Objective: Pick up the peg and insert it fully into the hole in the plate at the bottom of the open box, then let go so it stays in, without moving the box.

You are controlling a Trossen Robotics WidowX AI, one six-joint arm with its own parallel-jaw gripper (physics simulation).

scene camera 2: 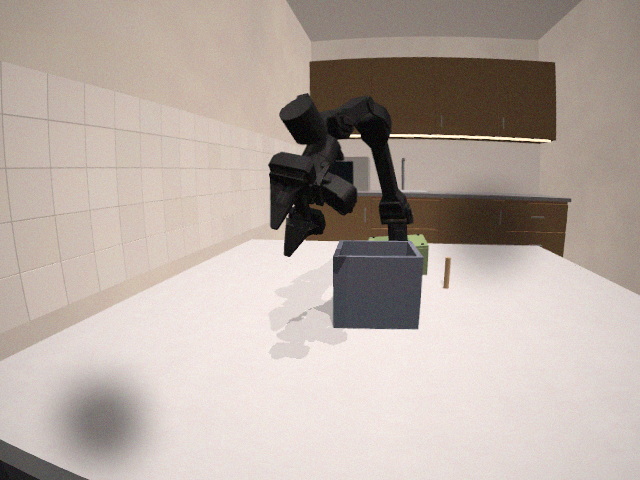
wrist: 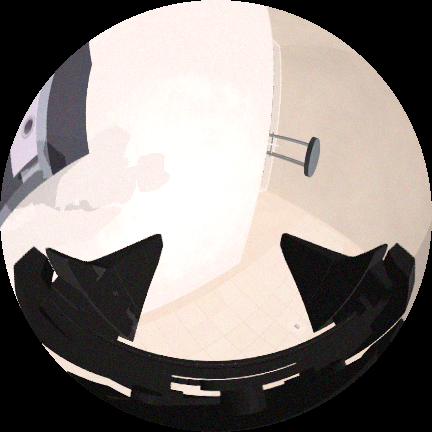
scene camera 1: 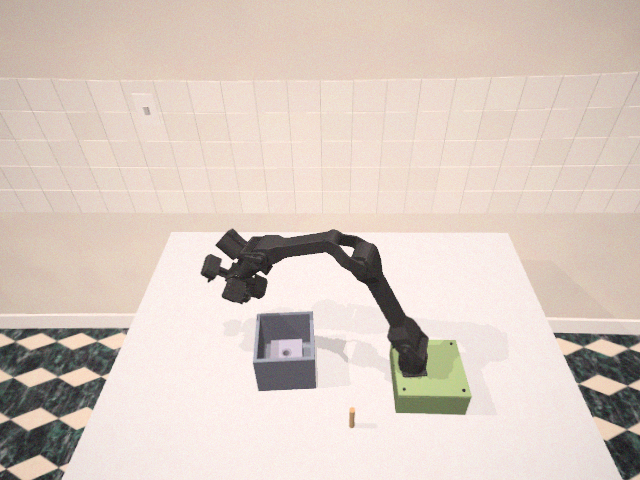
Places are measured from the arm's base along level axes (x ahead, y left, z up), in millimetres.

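Where they show: gripper, fingertip midpoint: [scene camera 2: 280,243] [wrist: 223,240] [scene camera 1: 222,287]; arm's base at its link origin: [scene camera 1: 412,366].
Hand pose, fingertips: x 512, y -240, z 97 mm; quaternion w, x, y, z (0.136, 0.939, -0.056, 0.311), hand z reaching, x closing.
Note:
Things, the pixels of their top centre, and the offset from my fingertips.
- orange-brown peg at its top centre: [scene camera 2: 448,257] [scene camera 1: 352,409] dz -99, dx -338, dy +347 mm
- open blue-grey box at its top centre: [scene camera 2: 376,247] [scene camera 1: 284,335] dz -41, dx -174, dy +154 mm
- pale plate at its top centre: [scene camera 1: 286,352] dz -118, dx -174, dy +154 mm
The orange-brown peg [scene camera 1: 352,417] [scene camera 2: 447,272] stands upright on the white table, between the box and the green block but nearer the front in scene camera 1's view. The open blue-grey box [scene camera 1: 285,375] [scene camera 2: 377,291] [wrist: 72,105] stands left of the peg there. The pale plate [scene camera 1: 296,344] [wrist: 21,152] lies at its bottom, and its round hole [scene camera 1: 286,352] [wrist: 28,126] shows with no peg in it. My gripper [scene camera 2: 280,241] [wrist: 223,240] is open and empty, raised above the table behind and left of the box in scene camera 1's view, away from the peg.
The arm's base stands on a green block [scene camera 1: 434,386] [scene camera 2: 424,260] at the right in scene camera 1's view. The arm arches high over the table behind the box. A tiled wall [scene camera 1: 310,149] rises behind the table. A round stool [wrist: 312,157] shows beyond the table edge.

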